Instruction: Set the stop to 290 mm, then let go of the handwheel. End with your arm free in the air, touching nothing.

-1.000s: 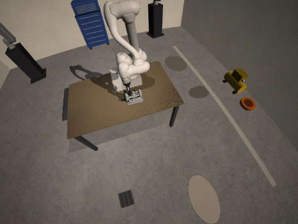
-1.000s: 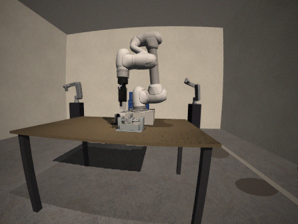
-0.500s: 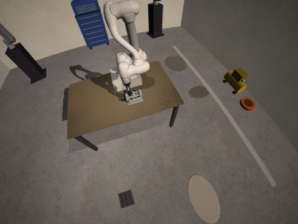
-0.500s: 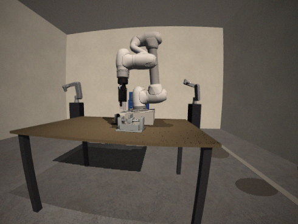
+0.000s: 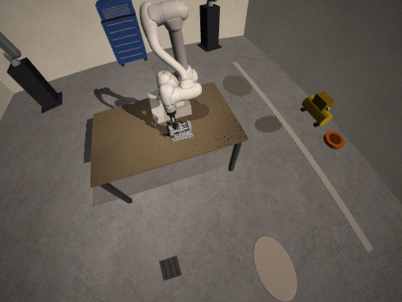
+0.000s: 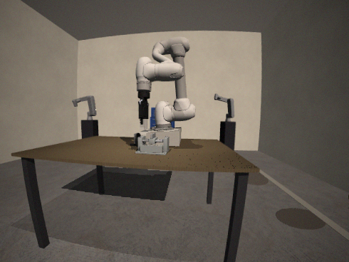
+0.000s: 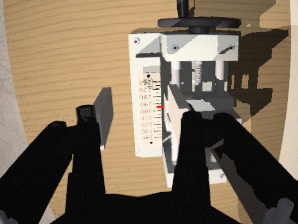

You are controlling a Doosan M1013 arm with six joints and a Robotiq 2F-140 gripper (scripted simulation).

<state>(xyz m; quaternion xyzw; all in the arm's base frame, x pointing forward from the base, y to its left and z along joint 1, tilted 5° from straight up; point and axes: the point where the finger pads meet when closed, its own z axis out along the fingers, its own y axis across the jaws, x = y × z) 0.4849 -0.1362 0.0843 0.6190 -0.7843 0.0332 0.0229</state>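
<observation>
Right now the black handwheel handle is 80 mm behind my hand, 80 mm to the right of it and 150 mm below it. Round my hand: grey stop fixture 50 mm behind, 50 mm to the left, 100 mm below.
</observation>
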